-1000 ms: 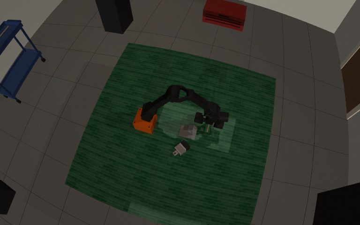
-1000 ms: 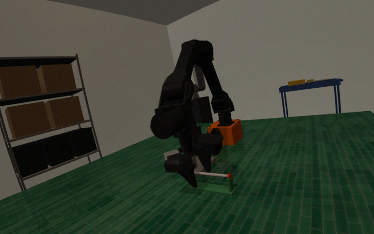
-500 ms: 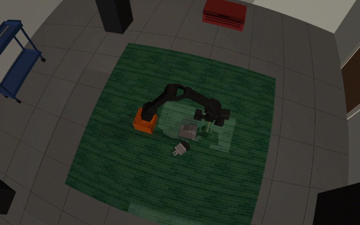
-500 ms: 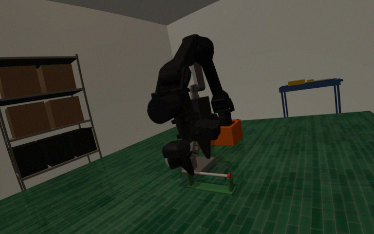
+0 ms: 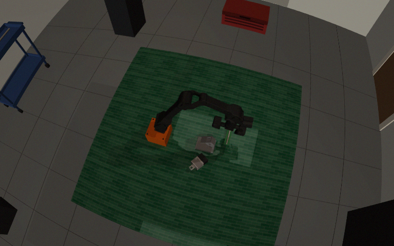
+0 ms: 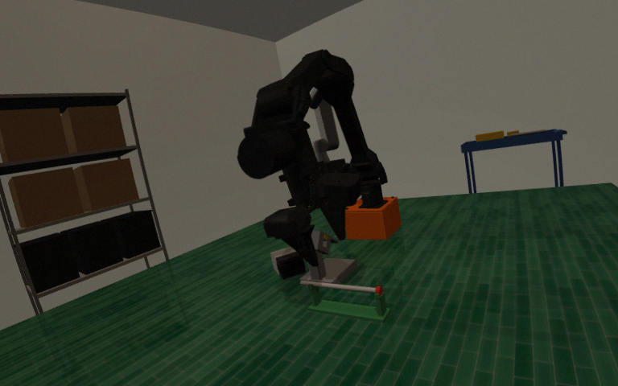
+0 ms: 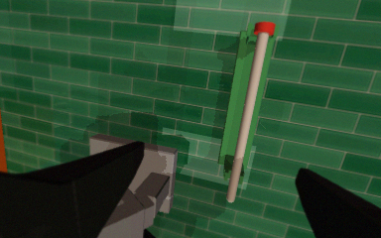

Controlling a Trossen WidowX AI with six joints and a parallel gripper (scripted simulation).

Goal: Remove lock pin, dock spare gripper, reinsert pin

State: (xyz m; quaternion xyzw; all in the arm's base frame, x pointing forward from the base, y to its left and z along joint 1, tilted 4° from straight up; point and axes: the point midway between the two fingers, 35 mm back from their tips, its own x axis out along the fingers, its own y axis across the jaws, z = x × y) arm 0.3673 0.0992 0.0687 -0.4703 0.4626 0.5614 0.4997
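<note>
My gripper tip is 10 cm past the spare gripper, 22 cm to the left of it and 8 cm above it. From my gripper tip the other things lie so: grey mount 8 cm behind, 9 cm to the right, 5 cm below; then green cradle 1 cm ahead, 3 cm to the left, 7 cm below.
</note>
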